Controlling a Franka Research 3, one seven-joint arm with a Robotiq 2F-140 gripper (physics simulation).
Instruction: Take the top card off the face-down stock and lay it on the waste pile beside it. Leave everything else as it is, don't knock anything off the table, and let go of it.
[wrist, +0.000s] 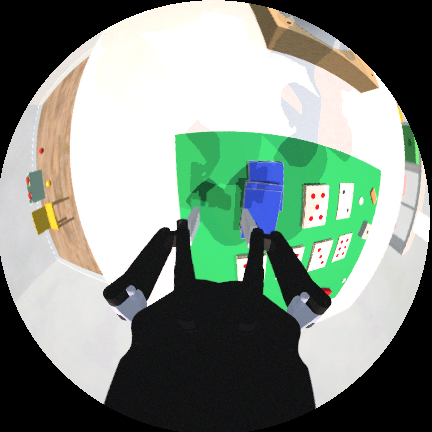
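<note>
The face-down stock (265, 172) is a stack of blue-backed cards on the green mat, right of centre in the wrist view. Its upper blue card (262, 206) lies skewed, shifted toward the gripper from the cards under it. The waste pile (315, 205) lies face up to the right of the stock, with a card of five red pips on top. My gripper (220, 215) is open and empty. Its right fingertip overlaps the left near edge of the blue cards in the view, and its left fingertip is over the green mat. The height above the cards is hard to tell.
A face-up card with black pips (344, 201) lies right of the waste pile. More face-up cards (342, 248) (320, 255) lie nearer the gripper, some partly hidden by the right finger. A small die (364, 230) and an orange block (373, 195) are at the mat's right. A wooden beam (320, 52) is at the top.
</note>
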